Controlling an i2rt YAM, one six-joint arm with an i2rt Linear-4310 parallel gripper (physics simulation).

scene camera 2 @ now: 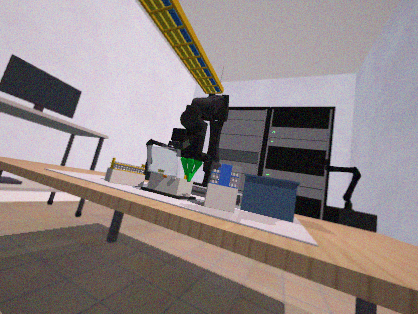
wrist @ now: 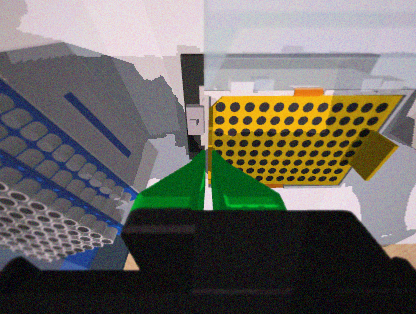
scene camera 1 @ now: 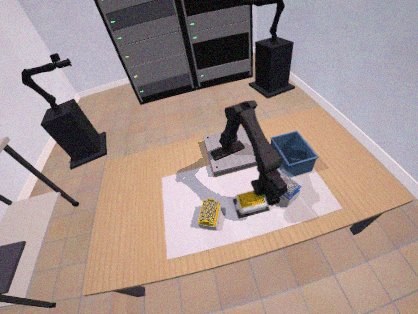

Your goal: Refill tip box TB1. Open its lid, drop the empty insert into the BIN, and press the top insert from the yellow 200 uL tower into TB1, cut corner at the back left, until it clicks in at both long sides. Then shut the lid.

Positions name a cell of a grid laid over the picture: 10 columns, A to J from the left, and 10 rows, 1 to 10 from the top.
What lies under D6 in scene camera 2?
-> A clear lid.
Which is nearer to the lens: the clear lid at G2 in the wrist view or the yellow insert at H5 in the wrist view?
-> The clear lid.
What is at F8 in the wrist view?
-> My gripper.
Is my gripper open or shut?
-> Shut.
